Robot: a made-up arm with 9 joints. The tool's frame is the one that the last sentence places.
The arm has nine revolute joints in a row. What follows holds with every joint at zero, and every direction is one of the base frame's.
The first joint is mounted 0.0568 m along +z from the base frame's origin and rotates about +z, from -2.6 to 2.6 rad.
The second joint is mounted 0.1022 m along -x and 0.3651 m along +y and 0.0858 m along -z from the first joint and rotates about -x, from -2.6 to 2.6 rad.
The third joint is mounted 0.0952 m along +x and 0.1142 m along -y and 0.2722 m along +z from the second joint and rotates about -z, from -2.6 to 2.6 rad.
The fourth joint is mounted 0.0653 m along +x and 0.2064 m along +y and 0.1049 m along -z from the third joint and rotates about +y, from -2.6 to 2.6 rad.
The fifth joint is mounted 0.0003 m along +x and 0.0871 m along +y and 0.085 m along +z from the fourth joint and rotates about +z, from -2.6 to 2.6 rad.
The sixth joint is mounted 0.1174 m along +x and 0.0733 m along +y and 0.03 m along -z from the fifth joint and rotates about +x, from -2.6 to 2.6 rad.
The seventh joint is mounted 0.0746 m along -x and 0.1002 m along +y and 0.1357 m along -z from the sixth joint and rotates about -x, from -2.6 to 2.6 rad.
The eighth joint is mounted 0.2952 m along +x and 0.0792 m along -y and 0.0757 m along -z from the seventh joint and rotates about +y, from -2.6 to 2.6 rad.
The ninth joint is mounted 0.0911 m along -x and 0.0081 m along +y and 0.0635 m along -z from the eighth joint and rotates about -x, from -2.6 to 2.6 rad.
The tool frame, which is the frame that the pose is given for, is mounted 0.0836 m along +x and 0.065 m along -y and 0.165 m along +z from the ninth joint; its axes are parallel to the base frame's.
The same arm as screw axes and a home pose.
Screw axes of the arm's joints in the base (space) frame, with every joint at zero. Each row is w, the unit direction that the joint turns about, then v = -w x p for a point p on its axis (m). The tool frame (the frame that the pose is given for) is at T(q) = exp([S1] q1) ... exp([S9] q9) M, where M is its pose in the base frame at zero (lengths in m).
S1: w 0 0 1 v 0 0 0
S2: w -1 0 0 v 0 0.029 0.3651
S3: w 0 0 -1 v -0.2509 -0.007 0
S4: w 0 1 0 v -0.1383 0 0.0583
S5: w 0 0 1 v 0.5444 -0.0586 0
S6: w 1 0 0 v 0 0.1933 -0.6177
S7: w -1 0 0 v 0 -0.0576 0.7179
S8: w 0 1 0 v 0.0181 0 0.3966
S9: w -1 0 0 v 0 0.0816 0.6468
M: xyz 0.3891 0.5818 0.0834 (m) quaternion w x y z 1 0 0 0
Joint limits (rad, base to tool): -2.6..2.6 -2.6..2.6 -2.6..2.6 -2.6..2.6 -2.6..2.6 -2.6..2.6 -2.6..2.6 -2.6..2.6 -2.6..2.6

